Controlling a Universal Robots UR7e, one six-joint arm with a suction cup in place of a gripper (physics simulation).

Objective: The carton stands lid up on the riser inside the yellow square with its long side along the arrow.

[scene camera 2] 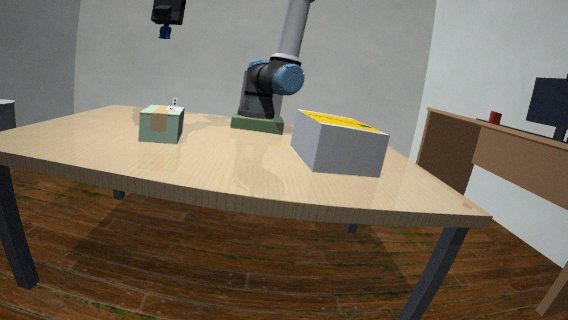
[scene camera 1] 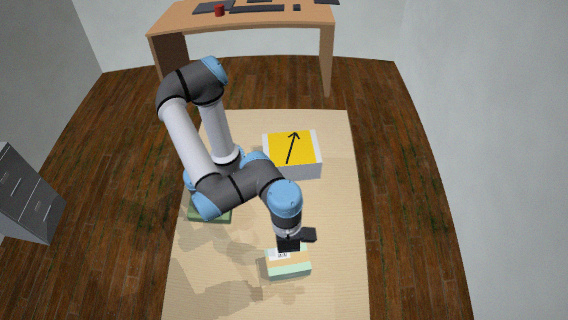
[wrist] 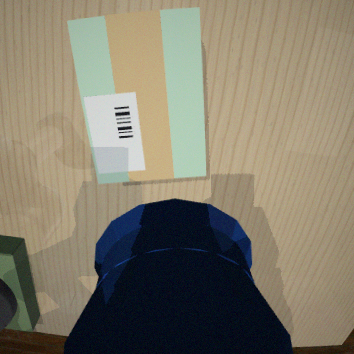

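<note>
The mint-green carton [scene camera 1: 295,260] [scene camera 2: 161,126] [wrist: 185,95] stands on the table, with its tan tape strip and white barcode label on top. In scene camera 1 its long side runs left to right. The white-grey riser [scene camera 1: 306,172] [scene camera 2: 350,150] stands apart, farther back in that view. Its top bears the yellow square [scene camera 1: 275,145] and a black arrow [scene camera 1: 290,150] pointing back and slightly right. My gripper, a dark blue suction cup [scene camera 2: 165,33] [wrist: 173,225], hangs well above the carton's area, touching nothing, open. In scene camera 1 the cup is hidden.
The arm's green base block [scene camera 1: 210,218] [scene camera 2: 257,124] [wrist: 22,280] stands on the wooden table [scene camera 1: 335,280] [scene camera 2: 225,165], left of the riser in scene camera 1. A brown desk [scene camera 1: 260,20] with a red cup [scene camera 1: 219,10] [scene camera 2: 495,117] stands beyond. A grey cabinet [scene camera 1: 30,200] stands at the left.
</note>
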